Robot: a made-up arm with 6 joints.
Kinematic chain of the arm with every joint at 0, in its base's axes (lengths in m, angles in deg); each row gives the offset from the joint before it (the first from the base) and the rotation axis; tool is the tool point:
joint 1: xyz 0 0 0.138 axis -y
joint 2: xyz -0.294 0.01 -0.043 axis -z
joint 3: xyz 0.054 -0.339 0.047 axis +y
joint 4: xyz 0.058 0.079 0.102 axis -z
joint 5: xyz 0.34 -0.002 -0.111 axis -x
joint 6: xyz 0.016 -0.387 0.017 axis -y
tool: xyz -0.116 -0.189 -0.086
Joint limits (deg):
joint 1: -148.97..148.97
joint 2: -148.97..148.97
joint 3: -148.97..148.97
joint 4: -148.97..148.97
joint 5: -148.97..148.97
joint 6: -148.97..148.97
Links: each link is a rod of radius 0.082 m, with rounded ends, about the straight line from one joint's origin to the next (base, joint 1, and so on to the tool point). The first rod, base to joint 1, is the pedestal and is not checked.
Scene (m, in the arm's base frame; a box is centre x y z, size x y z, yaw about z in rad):
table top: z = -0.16
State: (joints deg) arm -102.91 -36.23 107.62 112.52 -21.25 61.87
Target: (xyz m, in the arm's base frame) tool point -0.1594 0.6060 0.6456
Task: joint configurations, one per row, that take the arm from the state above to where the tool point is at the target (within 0.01 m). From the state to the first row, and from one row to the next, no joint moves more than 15 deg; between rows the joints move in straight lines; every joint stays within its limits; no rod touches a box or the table.
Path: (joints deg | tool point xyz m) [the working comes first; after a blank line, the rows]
Joints at the target: -52.68 -108.21 148.97 148.00 26.97 72.31
Straight joint move there: touches the table top.

1: -94.44 -45.58 108.77 122.70 -11.53 63.62 | 0.6590 -0.1815 0.1647
2: -85.96 -54.93 109.93 132.88 -1.81 65.37 | 0.6347 0.0246 0.2808
3: -77.49 -64.29 111.08 143.06 7.91 67.12 | 0.5380 0.2020 0.4373
4: -69.22 -78.93 123.71 144.71 14.27 68.85 | 0.3918 0.4032 0.5124
5: -60.95 -93.57 136.34 146.36 20.62 70.58 | 0.1513 0.5503 0.6028
6: -52.68 -108.21 148.97 148.00 26.97 72.31 | -0.1594 0.6060 0.6456

